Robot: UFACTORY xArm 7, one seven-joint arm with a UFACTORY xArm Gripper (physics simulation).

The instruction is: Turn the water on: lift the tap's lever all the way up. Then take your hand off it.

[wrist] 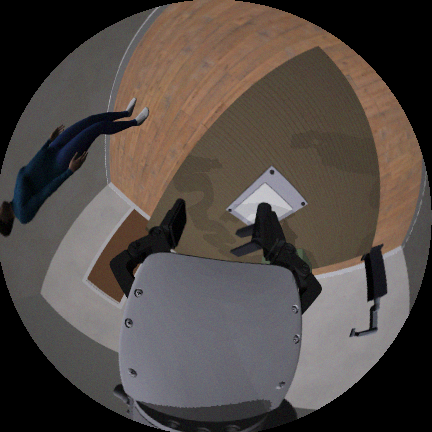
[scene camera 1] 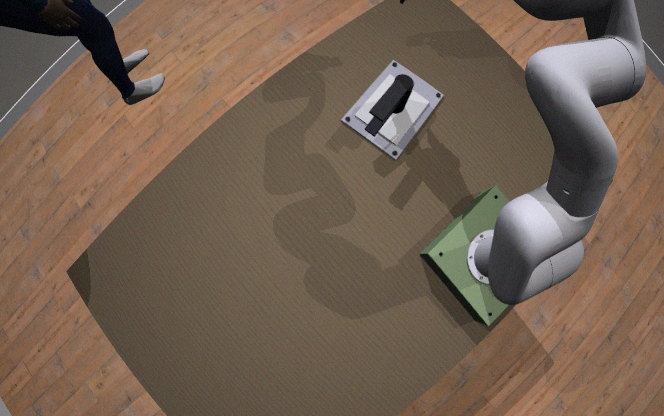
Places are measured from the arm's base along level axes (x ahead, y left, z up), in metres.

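Where they show: gripper, fingertip midpoint: [wrist: 225, 214].
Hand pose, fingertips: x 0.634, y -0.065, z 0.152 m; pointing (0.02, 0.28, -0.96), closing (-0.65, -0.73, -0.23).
Observation:
Things, the pixels of their top centre, and the offset from my fingertips. "pt": a spot on its surface instead. Level surfaces: height alone.
- black tap, surface spot: [scene camera 1: 400, 92] pt dx -0.213, dy +0.079, dz -0.087 m
- lever, top centre: [scene camera 1: 390, 97] [wrist: 244, 250] dx -0.215, dy +0.106, dz -0.087 m
- narrower spout, top centre: [scene camera 1: 384, 111] [wrist: 246, 235] dx -0.220, dy +0.118, dz -0.144 m
- brown mat, surface height: dz -0.243 m
The black tap [scene camera 1: 400, 92] stands on a pale block on a grey plate [scene camera 1: 351, 113] [wrist: 295, 194]. From its top a broad bar, apparently the lever [scene camera 1: 388, 102] [wrist: 242, 249], reaches out over the narrower spout [scene camera 1: 373, 127] [wrist: 244, 231]. The two bars look nearly parallel; the lever's exact tilt is hard to tell. My gripper [wrist: 225, 214] is open, with nothing between its fingers. In the wrist view its right finger covers the tap's column, and both bars stick out to the left from behind that finger. The fingers do not show clearly in the scene view.
The brown mat [scene camera 1: 210, 240] [wrist: 270, 115] lies under the plate. My arm [scene camera 1: 580, 120] rises from a green base [scene camera 1: 457, 250] at the right. A person [scene camera 1: 107, 55] [wrist: 45, 165] is at the left, off the mat. A dark stand-like object [wrist: 375, 277] shows at the right in the wrist view.

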